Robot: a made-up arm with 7 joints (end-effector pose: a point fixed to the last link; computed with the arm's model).
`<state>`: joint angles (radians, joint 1 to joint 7).
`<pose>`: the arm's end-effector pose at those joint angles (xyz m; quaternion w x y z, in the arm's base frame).
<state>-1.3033 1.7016 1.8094 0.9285 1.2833 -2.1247 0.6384</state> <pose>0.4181 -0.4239 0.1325 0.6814 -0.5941 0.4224 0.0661</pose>
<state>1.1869 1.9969 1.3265 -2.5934 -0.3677 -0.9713 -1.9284</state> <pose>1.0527 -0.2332 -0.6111 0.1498 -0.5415 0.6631 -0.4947</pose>
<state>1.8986 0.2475 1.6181 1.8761 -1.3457 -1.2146 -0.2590</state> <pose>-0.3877 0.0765 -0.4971 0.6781 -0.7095 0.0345 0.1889</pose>
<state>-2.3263 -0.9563 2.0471 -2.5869 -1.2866 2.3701 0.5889</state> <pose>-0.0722 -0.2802 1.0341 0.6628 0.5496 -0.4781 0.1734</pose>
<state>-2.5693 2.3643 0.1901 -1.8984 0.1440 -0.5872 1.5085</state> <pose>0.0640 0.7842 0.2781 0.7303 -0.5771 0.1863 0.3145</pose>
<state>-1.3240 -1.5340 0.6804 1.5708 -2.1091 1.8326 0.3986</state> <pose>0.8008 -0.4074 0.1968 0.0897 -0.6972 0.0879 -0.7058</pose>
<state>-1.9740 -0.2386 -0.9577 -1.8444 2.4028 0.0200 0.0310</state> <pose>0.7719 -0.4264 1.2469 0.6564 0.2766 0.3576 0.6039</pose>
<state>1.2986 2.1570 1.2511 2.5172 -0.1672 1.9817 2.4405</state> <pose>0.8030 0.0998 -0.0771 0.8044 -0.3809 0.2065 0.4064</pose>
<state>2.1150 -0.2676 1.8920 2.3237 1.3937 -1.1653 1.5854</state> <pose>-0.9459 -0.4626 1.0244 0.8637 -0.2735 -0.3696 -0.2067</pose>
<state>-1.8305 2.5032 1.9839 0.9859 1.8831 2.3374 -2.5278</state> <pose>-0.3013 0.1097 -0.0199 0.1362 0.2832 -0.6034 -0.7329</pose>
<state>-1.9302 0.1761 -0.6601 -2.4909 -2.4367 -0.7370 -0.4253</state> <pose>-0.2569 -0.2152 1.1655 0.9650 -0.0264 -0.2086 0.1565</pose>
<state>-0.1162 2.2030 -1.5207 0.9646 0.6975 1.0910 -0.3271</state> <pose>0.0112 0.3714 -0.0634 0.6237 -0.5158 -0.5026 -0.3038</pose>
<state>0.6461 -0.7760 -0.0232 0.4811 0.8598 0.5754 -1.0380</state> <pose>0.7830 -0.0600 -0.1355 0.5234 -0.3817 0.5796 -0.4944</pose>
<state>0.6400 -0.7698 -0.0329 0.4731 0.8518 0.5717 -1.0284</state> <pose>0.7829 -0.0643 -0.1158 0.5320 -0.3727 0.5747 -0.4977</pose>
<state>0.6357 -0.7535 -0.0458 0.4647 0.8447 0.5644 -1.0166</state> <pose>0.7804 -0.0650 -0.0957 0.5420 -0.3668 0.5652 -0.5023</pose>
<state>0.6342 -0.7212 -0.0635 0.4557 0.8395 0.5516 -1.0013</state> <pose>0.7741 -0.0589 -0.0753 0.5540 -0.3661 0.5484 -0.5083</pose>
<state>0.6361 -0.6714 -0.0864 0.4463 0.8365 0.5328 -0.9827</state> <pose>0.7633 -0.0444 -0.0556 0.5681 -0.3714 0.5235 -0.5151</pose>
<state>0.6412 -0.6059 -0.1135 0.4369 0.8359 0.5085 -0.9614</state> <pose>0.7475 -0.0207 -0.0382 0.5840 -0.3829 0.4907 -0.5211</pose>
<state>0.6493 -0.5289 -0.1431 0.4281 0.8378 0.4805 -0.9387</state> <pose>0.7265 0.0110 -0.0256 0.6005 -0.3998 0.4521 -0.5246</pose>
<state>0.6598 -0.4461 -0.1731 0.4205 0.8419 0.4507 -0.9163</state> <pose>0.7010 0.0481 -0.0195 0.6163 -0.4205 0.4105 -0.5243</pose>
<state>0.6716 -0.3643 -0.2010 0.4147 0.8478 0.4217 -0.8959</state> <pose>0.6728 0.0864 -0.0209 0.6300 -0.4430 0.3693 -0.5201</pose>
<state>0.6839 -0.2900 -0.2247 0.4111 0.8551 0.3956 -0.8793</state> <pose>0.6445 0.1218 -0.0290 0.6403 -0.4653 0.3321 -0.5131</pose>
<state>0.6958 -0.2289 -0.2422 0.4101 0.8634 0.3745 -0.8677</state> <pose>0.6195 0.1506 -0.0425 0.6465 -0.4856 0.3020 -0.5049</pose>
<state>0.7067 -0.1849 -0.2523 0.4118 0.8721 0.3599 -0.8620</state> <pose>0.6010 0.1707 -0.0592 0.6482 -0.5029 0.2814 -0.4978</pose>
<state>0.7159 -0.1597 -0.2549 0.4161 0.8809 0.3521 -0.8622</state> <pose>0.5906 0.1818 -0.0772 0.6457 -0.5163 0.2707 -0.4931</pose>
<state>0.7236 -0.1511 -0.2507 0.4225 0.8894 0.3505 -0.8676</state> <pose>0.5879 0.1853 -0.0956 0.6397 -0.5265 0.2690 -0.4911</pose>
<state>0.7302 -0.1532 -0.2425 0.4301 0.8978 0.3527 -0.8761</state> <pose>0.5899 0.1841 -0.1140 0.6316 -0.5346 0.2729 -0.4908</pose>
